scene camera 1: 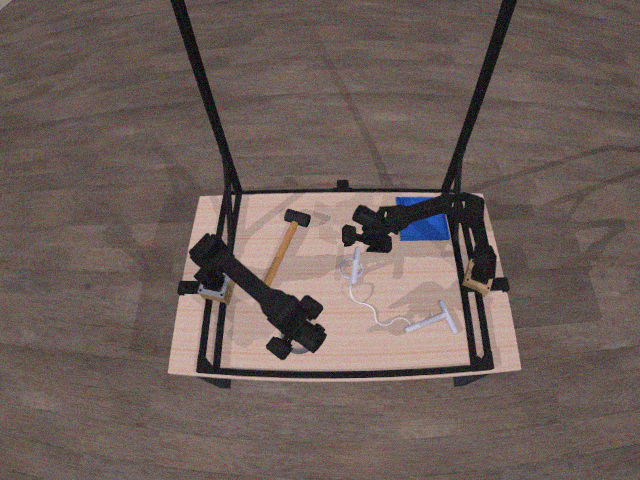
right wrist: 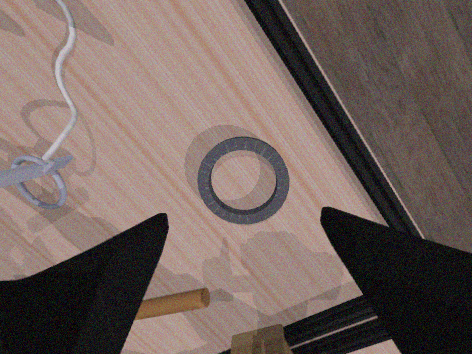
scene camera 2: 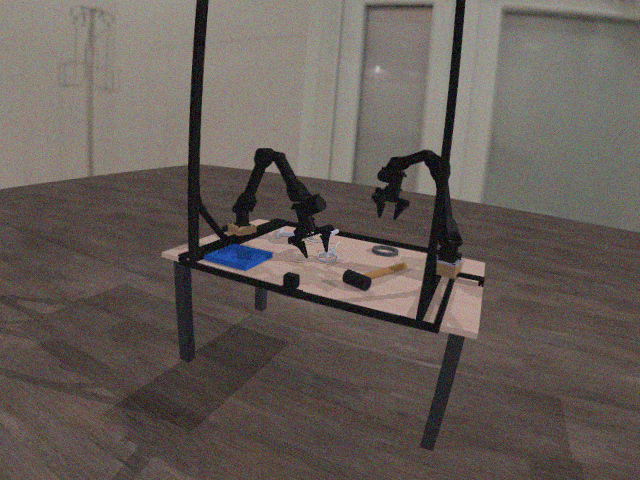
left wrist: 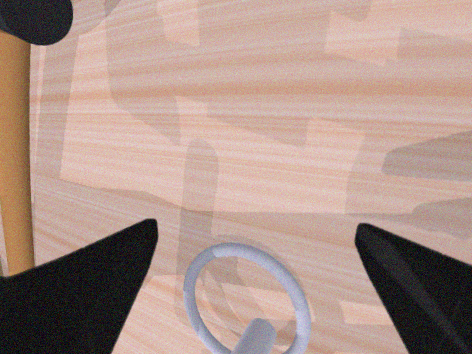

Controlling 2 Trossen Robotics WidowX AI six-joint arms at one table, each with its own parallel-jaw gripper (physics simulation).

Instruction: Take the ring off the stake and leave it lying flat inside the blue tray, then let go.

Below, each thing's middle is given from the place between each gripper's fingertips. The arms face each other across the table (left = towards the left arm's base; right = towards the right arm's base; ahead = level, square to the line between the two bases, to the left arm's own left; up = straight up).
Scene:
Right now the pale ring [left wrist: 303,318] is 8 cm ahead of my left hand, 2 cm to the right of it and 2 cm below it. Also, from my left hand: blue tray [scene camera 1: 432,228] (27 cm to the left, 14 cm behind, 2 cm below); hammer [scene camera 1: 296,218] (25 cm to the right, 2 cm behind, 1 cm below).
Right now the pale ring is 26 cm behind my right hand, 17 cm to the left of it and 14 cm below it. The rest, counted from my right hand: blue tray (48 cm behind, 46 cm to the left, 14 cm below); hammer (36 cm behind, 6 cm to the right, 12 cm below).

